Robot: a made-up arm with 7 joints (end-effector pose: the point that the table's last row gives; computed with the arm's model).
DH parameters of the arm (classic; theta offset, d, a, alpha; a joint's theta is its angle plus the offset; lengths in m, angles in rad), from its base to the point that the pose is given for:
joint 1: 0 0.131 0.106 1.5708
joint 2: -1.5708 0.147 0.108 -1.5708
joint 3: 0 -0.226 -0.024 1.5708
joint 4: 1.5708 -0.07 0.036 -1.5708
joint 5: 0 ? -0.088 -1.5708
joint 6: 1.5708 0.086 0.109 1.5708
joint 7: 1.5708 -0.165 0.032 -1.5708
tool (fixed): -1.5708 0.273 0 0
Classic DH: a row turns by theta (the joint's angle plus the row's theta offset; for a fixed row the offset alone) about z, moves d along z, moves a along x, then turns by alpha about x.
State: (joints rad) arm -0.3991 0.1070 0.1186 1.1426 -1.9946 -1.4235 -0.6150
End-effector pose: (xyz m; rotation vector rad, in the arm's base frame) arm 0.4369 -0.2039 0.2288 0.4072 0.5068 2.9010
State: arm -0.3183 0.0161 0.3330 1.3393 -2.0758 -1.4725 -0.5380
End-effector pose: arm 0.3980 -0.2420 0.3167 0.2136 0.2454 2.9602
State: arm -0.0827 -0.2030 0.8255 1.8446 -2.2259 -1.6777 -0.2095
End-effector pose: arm 0.3353 -0.4239 0.3933 0.1510 -0.1625 2.8332
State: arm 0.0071 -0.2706 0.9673 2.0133 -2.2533 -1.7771 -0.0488
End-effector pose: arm 0.3384 -0.4738 0.3830 0.2783 -0.1597 2.7697
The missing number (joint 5, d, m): -0.354
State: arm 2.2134 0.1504 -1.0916 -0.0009 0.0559 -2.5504 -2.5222
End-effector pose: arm -0.0273 0.2446 -0.2944 1.2822 -1.2888 -0.8914
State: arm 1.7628 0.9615 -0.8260 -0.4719 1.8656 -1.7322 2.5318
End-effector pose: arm 0.1438 0.4425 -0.5522 -0.0642 -1.8007 -0.9826
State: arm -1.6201 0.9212 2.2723 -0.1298 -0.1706 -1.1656 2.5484
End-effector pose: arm 0.3663 0.1741 0.1663 -0.6638 1.3605 -1.9490
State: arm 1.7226 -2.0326 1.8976 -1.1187 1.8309 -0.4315 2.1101
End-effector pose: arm -0.3562 0.3734 0.7397 -1.9274 -0.3555 1.1007
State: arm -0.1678 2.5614 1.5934 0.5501 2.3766 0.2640 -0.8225
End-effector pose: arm 0.4210 -0.0086 0.4261 0.8100 1.5120 0.1507
